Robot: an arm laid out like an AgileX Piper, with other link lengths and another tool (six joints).
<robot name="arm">
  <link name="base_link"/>
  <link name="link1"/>
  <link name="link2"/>
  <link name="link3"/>
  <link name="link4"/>
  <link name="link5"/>
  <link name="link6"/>
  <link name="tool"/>
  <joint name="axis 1" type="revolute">
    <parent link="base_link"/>
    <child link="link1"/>
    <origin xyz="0 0 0.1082" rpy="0 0 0"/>
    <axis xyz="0 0 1"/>
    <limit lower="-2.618" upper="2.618"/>
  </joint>
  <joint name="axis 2" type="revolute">
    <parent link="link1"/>
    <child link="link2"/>
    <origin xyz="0 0 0" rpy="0 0 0"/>
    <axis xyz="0 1 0"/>
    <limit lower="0" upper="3.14"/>
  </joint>
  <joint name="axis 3" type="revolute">
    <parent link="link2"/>
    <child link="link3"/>
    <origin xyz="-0.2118 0 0.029" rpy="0 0 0"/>
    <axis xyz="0 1 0"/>
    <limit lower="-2.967" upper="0"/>
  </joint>
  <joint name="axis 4" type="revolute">
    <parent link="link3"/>
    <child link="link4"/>
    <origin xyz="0.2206 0 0.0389" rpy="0 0 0"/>
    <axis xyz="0.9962 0 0.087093"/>
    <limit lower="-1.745" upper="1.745"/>
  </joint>
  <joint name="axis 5" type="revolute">
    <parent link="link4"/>
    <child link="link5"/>
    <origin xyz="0 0 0" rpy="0 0 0"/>
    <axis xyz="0 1 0"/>
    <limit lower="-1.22" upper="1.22"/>
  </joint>
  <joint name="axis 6" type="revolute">
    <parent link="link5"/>
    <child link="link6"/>
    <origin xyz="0.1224 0 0.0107" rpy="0 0 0"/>
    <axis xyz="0.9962 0 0.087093"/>
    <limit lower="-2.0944" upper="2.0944"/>
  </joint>
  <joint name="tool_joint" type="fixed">
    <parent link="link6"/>
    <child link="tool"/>
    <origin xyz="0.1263 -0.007 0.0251" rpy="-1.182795 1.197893 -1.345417"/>
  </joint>
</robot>
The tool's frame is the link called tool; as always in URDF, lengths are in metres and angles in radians.
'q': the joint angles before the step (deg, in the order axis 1, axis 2, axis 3, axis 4, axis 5, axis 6). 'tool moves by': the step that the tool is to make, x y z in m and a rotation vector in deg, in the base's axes. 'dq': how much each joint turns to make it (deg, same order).
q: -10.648, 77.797, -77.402, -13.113, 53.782, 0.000
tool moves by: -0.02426, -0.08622, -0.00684, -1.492, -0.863, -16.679
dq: -9.748, 3.400, -0.182, -7.574, -2.261, 9.886
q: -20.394, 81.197, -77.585, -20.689, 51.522, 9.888
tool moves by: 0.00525, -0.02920, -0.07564, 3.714, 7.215, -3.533
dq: -4.117, 12.382, 0.000, -0.174, -4.241, 1.229
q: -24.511, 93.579, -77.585, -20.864, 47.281, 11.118
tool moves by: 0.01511, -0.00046, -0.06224, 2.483, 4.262, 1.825
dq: -0.048, 10.193, 0.003, -0.132, -5.629, 0.115
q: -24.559, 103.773, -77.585, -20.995, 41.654, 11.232
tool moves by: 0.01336, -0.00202, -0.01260, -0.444, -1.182, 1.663
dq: -0.091, 2.978, 0.000, -0.594, -4.548, -0.002
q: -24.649, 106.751, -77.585, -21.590, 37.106, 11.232
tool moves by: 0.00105, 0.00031, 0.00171, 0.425, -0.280, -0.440
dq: -0.001, 0.080, -0.670, 0.639, 0.550, -0.002
